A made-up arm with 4 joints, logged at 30 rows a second.
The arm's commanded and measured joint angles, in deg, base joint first. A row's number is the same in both.
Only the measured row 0 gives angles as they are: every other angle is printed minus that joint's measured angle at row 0.
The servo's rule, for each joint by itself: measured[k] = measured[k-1] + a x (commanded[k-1-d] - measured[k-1]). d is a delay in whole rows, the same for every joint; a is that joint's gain. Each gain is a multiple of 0.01, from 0.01 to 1. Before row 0 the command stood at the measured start. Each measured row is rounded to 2 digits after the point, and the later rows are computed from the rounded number. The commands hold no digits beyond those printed.
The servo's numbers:
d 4
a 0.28 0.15 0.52 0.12
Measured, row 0: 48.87, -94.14, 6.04, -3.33
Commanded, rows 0 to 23: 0.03, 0.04, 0.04, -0.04; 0.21, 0.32, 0.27, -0.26; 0.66, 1.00, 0.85, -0.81; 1.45, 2.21, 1.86, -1.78; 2.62, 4.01, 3.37, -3.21; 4.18, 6.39, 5.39, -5.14; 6.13, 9.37, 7.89, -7.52; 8.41, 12.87, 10.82, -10.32; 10.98, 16.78, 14.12, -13.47; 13.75, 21.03, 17.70, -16.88; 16.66, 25.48, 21.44, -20.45; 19.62, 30.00, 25.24, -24.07; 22.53, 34.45, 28.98, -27.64; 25.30, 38.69, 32.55, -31.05; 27.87, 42.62, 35.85, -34.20; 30.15, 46.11, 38.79, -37.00; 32.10, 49.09, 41.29, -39.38; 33.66, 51.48, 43.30, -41.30; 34.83, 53.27, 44.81, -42.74; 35.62, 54.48, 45.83, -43.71; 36.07, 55.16, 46.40, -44.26; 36.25, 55.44, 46.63, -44.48; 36.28, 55.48, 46.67, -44.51; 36.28, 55.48, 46.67, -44.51
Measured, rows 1 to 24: 0.00, 0.00, 0.00, 0.00; 0.00, 0.00, 0.00, 0.00; 0.00, 0.00, 0.00, 0.00; 0.00, 0.00, 0.00, 0.00; 0.01, 0.01, 0.02, 0.00; 0.07, 0.06, 0.15, -0.03; 0.24, 0.20, 0.51, -0.12; 0.58, 0.50, 1.21, -0.32; 1.15, 1.03, 2.33, -0.67; 2.00, 1.83, 3.92, -1.21; 3.16, 2.96, 5.98, -1.97; 4.63, 4.45, 8.50, -2.97; 6.41, 6.30, 11.42, -4.23; 8.47, 8.51, 14.69, -5.75; 10.76, 11.06, 18.20, -7.51; 13.24, 13.90, 21.86, -9.50; 15.84, 16.98, 25.56, -11.68; 18.49, 20.24, 29.19, -14.00; 21.12, 23.60, 32.65, -16.42; 23.65, 26.98, 35.84, -18.89; 26.02, 30.30, 38.67, -21.35; 28.16, 33.48, 41.08, -23.74; 30.03, 36.45, 43.02, -26.02; 31.60, 39.15, 44.48, -28.14
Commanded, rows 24 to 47: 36.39, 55.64, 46.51, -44.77; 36.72, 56.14, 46.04, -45.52; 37.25, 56.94, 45.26, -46.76; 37.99, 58.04, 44.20, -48.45; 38.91, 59.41, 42.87, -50.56; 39.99, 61.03, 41.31, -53.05; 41.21, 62.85, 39.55, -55.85; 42.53, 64.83, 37.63, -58.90; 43.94, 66.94, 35.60, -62.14; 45.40, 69.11, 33.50, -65.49; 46.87, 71.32, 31.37, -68.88; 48.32, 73.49, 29.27, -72.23; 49.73, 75.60, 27.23, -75.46; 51.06, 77.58, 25.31, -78.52; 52.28, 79.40, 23.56, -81.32; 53.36, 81.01, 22.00, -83.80; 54.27, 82.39, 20.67, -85.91; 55.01, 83.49, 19.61, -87.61; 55.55, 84.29, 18.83, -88.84; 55.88, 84.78, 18.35, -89.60; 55.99, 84.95, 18.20, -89.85; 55.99, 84.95, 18.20, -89.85; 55.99, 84.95, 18.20, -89.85; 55.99, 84.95, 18.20, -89.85
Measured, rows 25 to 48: 32.85, 41.55, 45.48, -30.07; 33.80, 43.63, 46.08, -31.80; 34.49, 45.41, 46.39, -33.33; 34.99, 46.92, 46.54, -34.67; 35.38, 48.23, 46.52, -35.88; 35.76, 49.42, 46.27, -37.04; 36.18, 50.55, 45.74, -38.21; 36.69, 51.67, 44.94, -39.44; 37.31, 52.83, 43.86, -40.77; 38.06, 54.06, 42.53, -42.24; 38.94, 55.38, 40.98, -43.87; 39.95, 56.80, 39.24, -45.67; 41.07, 58.32, 37.35, -47.65; 42.28, 59.94, 35.35, -49.79; 43.57, 61.65, 33.28, -52.08; 44.90, 63.43, 31.19, -54.50; 46.25, 65.26, 29.13, -57.02; 47.60, 67.11, 27.14, -59.60; 48.91, 68.95, 25.28, -62.21; 50.16, 70.76, 23.57, -64.80; 51.31, 72.50, 22.06, -67.33; 52.35, 74.15, 20.79, -69.76; 53.25, 75.67, 19.77, -72.05; 53.99, 77.04, 19.03, -74.16
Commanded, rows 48 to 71: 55.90, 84.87, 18.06, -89.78; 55.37, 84.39, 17.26, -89.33; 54.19, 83.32, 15.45, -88.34; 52.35, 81.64, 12.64, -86.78; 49.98, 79.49, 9.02, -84.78; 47.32, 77.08, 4.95, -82.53; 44.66, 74.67, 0.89, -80.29; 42.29, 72.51, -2.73, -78.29; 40.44, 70.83, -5.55, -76.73; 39.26, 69.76, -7.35, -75.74; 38.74, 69.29, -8.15, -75.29; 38.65, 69.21, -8.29, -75.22; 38.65, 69.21, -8.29, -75.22; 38.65, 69.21, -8.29, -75.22; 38.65, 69.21, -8.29, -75.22; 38.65, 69.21, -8.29, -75.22; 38.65, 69.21, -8.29, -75.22; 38.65, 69.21, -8.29, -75.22; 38.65, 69.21, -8.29, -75.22; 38.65, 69.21, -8.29, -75.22; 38.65, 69.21, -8.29, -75.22; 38.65, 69.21, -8.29, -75.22; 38.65, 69.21, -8.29, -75.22; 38.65, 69.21, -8.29, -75.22
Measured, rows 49 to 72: 54.55, 78.23, 18.60, -76.04; 54.95, 79.24, 18.39, -77.70; 55.24, 80.10, 18.29, -79.16; 55.45, 80.83, 18.24, -80.44; 55.58, 81.44, 18.15, -81.56; 55.52, 81.88, 17.69, -82.49; 55.15, 82.10, 16.53, -83.19; 54.37, 82.03, 14.51, -83.62; 53.14, 81.65, 11.66, -83.76; 51.51, 80.96, 8.17, -83.61; 49.59, 80.02, 4.38, -83.21; 47.55, 78.89, 0.68, -82.62; 45.56, 77.68, -2.56, -81.91; 43.80, 76.49, -5.05, -81.17; 42.38, 75.41, -6.66, -80.46; 41.34, 74.48, -7.51, -79.83; 40.59, 73.69, -7.92, -79.28; 40.05, 73.02, -8.11, -78.79; 39.66, 72.45, -8.20, -78.36; 39.38, 71.96, -8.25, -77.98; 39.18, 71.55, -8.27, -77.65; 39.03, 71.20, -8.28, -77.36; 38.92, 70.90, -8.29, -77.10; 38.84, 70.65, -8.29, -76.87
